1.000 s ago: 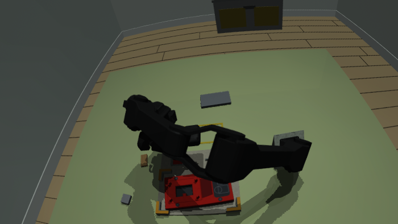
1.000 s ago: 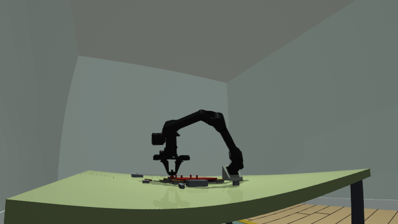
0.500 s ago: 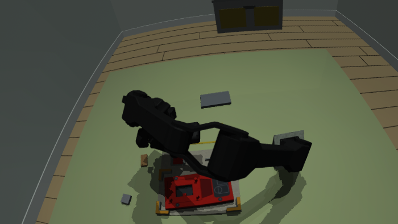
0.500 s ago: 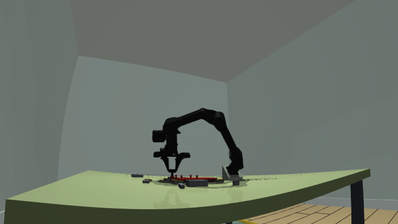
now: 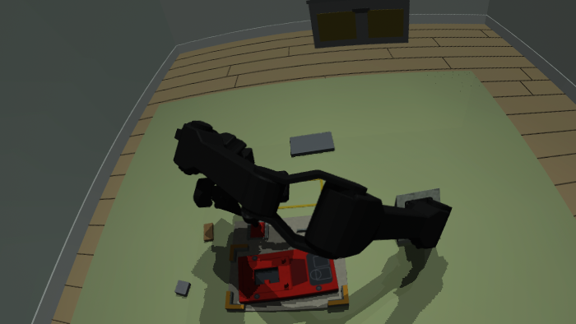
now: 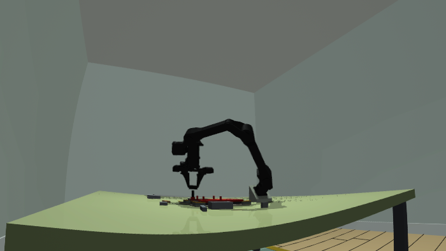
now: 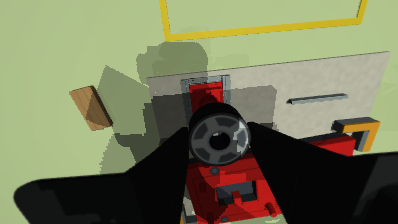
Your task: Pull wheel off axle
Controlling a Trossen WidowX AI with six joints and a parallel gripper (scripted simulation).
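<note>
My gripper tip is now 13 cm short of the brown block, 7 cm above it and 1 cm to the left of it. The rest, counted from my gripper tip: small grey cube (18 cm ahead, 15 cm to the left, 7 cm below); grey bar (24 cm to the right, 14 cm ahead, 6 cm below).
</note>
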